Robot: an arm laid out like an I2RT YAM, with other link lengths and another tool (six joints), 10 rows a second.
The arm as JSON. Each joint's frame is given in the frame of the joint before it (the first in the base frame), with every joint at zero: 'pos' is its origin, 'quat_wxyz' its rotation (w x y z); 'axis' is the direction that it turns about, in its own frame. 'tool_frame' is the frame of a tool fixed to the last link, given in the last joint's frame.
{
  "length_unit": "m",
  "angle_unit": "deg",
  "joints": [
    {
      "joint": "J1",
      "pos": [
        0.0,
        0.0,
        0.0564
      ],
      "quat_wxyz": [
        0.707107,
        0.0,
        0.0,
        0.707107
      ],
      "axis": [
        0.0,
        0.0,
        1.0
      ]
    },
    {
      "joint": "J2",
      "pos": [
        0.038,
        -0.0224,
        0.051
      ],
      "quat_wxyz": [
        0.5,
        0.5,
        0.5,
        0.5
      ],
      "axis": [
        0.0,
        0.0,
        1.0
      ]
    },
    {
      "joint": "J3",
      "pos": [
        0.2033,
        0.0,
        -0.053
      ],
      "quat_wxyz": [
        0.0,
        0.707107,
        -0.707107,
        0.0
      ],
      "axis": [
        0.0,
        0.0,
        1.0
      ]
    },
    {
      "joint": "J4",
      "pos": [
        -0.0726,
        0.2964,
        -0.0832
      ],
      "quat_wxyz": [
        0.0,
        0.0,
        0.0,
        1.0
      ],
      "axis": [
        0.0,
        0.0,
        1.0
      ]
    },
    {
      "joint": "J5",
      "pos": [
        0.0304,
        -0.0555,
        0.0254
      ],
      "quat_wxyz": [
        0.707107,
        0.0,
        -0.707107,
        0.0
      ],
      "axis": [
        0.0,
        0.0,
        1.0
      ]
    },
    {
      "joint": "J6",
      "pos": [
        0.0,
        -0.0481,
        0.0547
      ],
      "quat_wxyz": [
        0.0,
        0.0,
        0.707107,
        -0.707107
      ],
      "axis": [
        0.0,
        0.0,
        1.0
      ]
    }
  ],
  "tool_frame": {
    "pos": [
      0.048,
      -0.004,
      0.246
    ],
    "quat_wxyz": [
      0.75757,
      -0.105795,
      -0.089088,
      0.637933
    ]
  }
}
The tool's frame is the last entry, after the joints.
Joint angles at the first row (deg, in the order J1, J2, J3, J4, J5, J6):
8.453 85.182 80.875 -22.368 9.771 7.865
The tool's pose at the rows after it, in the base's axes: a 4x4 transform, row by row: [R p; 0 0 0 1], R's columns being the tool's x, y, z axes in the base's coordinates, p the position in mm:
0.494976, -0.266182, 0.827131, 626.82; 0.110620, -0.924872, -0.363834, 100.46; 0.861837, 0.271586, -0.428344, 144.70; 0, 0, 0, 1
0.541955, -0.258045, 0.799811, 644.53; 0.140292, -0.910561, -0.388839, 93.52; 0.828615, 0.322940, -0.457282, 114.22; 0, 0, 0, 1
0.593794, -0.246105, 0.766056, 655.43; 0.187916, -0.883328, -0.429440, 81.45; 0.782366, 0.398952, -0.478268, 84.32; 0, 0, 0, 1
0.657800, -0.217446, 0.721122, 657.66; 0.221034, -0.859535, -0.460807, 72.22; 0.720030, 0.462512, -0.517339, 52.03; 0, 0, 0, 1
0.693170, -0.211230, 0.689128, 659.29; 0.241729, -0.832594, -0.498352, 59.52; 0.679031, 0.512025, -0.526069, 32.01; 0, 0, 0, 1
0.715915, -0.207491, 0.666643, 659.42; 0.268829, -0.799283, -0.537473, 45.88; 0.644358, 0.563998, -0.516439, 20.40; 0, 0, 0, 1
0.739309, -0.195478, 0.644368, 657.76; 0.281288, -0.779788, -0.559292, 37.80; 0.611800, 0.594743, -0.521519, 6.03; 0, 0, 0, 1
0.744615, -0.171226, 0.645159, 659.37; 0.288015, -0.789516, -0.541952, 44.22; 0.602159, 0.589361, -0.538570, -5.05; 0, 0, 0, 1
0.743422, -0.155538, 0.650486, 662.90; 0.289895, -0.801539, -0.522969, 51.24; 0.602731, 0.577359, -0.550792, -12.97; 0, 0, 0, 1
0.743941, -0.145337, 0.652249, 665.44; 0.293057, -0.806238, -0.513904, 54.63; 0.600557, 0.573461, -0.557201, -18.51; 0, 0, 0, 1
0.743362, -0.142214, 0.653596, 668.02; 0.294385, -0.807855, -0.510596, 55.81; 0.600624, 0.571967, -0.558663, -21.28; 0, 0, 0, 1
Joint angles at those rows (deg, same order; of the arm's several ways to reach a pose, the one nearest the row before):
5.881 93.359 85.092 -21.396 10.662 6.339
5.713 101.201 90.925 -22.409 11.976 4.777
5.713 108.219 96.773 -24.567 14.490 2.211
5.756 114.905 102.999 -28.689 16.391 0.566
5.713 119.062 106.508 -30.484 18.764 -0.637
5.757 121.669 108.695 -31.443 21.497 -2.339
5.713 124.169 110.542 -32.554 22.934 -3.144
5.718 125.992 111.781 -32.783 21.709 -3.415
5.713 127.523 112.782 -32.473 20.394 -3.426
5.713 128.819 113.818 -32.429 19.780 -3.567
5.691 129.766 114.684 -32.346 19.549 -3.652

